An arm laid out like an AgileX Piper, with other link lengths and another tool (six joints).
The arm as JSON. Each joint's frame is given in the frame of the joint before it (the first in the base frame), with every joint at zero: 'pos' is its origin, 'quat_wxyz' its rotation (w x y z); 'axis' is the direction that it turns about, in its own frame. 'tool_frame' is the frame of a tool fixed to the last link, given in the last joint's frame.
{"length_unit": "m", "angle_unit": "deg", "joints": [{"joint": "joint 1", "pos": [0.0, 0.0, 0.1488], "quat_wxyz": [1.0, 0.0, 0.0, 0.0], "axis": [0.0, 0.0, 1.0]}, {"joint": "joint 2", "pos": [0.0, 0.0, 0.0], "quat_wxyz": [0.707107, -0.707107, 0.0, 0.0], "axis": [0.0, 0.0, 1.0]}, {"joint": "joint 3", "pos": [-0.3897, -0.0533, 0.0], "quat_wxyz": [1.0, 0.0, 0.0, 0.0], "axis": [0.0, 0.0, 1.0]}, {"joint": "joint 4", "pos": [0.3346, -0.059, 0.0], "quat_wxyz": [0.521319, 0.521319, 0.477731, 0.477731], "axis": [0.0, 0.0, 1.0]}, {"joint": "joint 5", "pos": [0.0, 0.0, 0.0], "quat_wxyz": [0.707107, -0.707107, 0.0, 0.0], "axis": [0.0, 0.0, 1.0]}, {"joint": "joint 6", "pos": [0.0, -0.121, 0.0], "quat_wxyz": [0.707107, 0.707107, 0.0, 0.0], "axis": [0.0, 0.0, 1.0]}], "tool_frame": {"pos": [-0.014, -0.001, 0.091], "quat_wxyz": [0.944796, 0.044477, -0.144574, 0.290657]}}
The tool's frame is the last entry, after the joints.
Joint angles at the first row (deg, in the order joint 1, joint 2, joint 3, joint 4, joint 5, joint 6):
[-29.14, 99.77, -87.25, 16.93, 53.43, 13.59]
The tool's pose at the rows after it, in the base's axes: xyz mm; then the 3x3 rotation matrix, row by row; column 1 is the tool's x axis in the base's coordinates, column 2 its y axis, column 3 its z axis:
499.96 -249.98 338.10; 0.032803 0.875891 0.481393; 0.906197 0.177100 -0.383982; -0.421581 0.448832 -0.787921
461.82 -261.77 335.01; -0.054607 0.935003 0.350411; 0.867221 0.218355 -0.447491; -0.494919 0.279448 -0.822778
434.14 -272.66 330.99; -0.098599 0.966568 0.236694; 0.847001 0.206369 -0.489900; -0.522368 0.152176 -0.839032
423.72 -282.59 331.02; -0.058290 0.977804 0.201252; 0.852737 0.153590 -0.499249; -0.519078 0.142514 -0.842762
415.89 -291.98 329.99; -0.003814 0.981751 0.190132; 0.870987 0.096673 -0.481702; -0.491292 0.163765 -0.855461
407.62 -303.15 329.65; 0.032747 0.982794 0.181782; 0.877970 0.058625 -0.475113; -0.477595 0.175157 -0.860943
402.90 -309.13 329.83; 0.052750 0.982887 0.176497; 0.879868 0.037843 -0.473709; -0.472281 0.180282 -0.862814
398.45 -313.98 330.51; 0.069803 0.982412 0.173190; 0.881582 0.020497 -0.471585; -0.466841 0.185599 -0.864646
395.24 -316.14 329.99; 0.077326 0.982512 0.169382; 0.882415 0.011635 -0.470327; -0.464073 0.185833 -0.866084
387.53 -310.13 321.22; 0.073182 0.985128 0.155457; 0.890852 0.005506 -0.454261; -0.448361 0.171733 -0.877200
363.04 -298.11 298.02; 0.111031 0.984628 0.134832; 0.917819 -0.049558 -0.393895; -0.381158 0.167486 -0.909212
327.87 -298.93 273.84; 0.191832 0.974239 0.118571; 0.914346 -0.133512 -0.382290; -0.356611 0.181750 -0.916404
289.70 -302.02 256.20; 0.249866 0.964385 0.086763; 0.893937 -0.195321 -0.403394; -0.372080 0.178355 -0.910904
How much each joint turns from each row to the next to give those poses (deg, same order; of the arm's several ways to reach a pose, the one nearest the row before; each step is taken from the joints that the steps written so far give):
[0.00, -1.28, 0.00, -6.93, 3.27, 0.70]
[-0.11, -1.17, 0.00, -9.42, 7.16, 0.91]
[-0.25, -0.21, 0.00, -6.09, 5.26, 1.40]
[-1.24, -0.09, 0.00, -0.66, 0.87, 1.89]
[-2.07, 0.00, 0.00, 1.92, 0.21, 0.82]
[-1.98, 0.00, 0.00, 1.07, 0.00, 0.00]
[-1.01, -0.03, 0.00, 0.41, 0.00, 0.11]
[-0.91, -0.10, 0.00, 0.45, 0.06, 0.00]
[-0.47, -0.12, 0.22, 0.15, 0.00, 0.00]
[-0.13, -0.76, 2.18, 0.36, -0.11, 0.00]
[-2.01, -2.28, 6.25, 3.29, -1.20, 0.00]
[-3.61, -3.22, 7.96, 1.65, -4.59, 0.52]
[-3.38, -3.27, 6.82, -0.98, -3.94, 0.55]

